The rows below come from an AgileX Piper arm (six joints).
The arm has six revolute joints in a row. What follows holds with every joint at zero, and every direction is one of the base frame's.
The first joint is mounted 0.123 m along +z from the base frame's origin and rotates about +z.
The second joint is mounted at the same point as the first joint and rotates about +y.
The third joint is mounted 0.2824 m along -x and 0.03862 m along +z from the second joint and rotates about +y.
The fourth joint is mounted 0.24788 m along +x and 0.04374 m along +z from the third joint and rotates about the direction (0.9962, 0, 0.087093).
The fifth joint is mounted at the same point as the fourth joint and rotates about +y.
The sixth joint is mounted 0.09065 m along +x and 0.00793 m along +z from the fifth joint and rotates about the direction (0.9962, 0, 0.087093).
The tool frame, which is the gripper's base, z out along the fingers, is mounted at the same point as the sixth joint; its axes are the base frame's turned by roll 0, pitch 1.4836 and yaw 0 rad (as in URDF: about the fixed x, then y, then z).
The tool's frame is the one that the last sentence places.
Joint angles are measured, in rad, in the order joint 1, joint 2, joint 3, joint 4, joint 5, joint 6. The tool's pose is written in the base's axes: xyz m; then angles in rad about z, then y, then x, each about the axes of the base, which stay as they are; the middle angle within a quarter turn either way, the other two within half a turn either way. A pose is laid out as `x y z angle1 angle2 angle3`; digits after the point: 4 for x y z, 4 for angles.
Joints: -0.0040, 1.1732, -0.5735, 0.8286, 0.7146, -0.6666
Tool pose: 0.1959 0.0432 0.2257 2.8932 0.4590 -2.5750
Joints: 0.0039, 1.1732, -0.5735, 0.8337, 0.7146, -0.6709
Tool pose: 0.1957 0.0449 0.2259 2.8838 0.4561 -2.5683
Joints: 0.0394, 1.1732, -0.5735, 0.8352, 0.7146, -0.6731
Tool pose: 0.1940 0.0519 0.2260 2.8494 0.4370 -2.5531
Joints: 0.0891, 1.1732, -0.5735, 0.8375, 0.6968, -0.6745
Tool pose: 0.1926 0.0608 0.2262 2.8067 0.4263 -2.5395
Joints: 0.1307, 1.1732, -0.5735, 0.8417, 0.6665, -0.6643
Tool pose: 0.1924 0.0676 0.2268 2.7858 0.4322 -2.5317
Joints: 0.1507, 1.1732, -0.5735, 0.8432, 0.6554, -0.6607
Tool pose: 0.1919 0.0710 0.2270 2.7737 0.4315 -2.5268
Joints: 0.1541, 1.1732, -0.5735, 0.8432, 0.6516, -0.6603
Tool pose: 0.1919 0.0715 0.2271 2.7716 0.4332 -2.5268
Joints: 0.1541, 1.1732, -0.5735, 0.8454, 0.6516, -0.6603
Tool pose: 0.1920 0.0716 0.2271 2.7727 0.4336 -2.5254
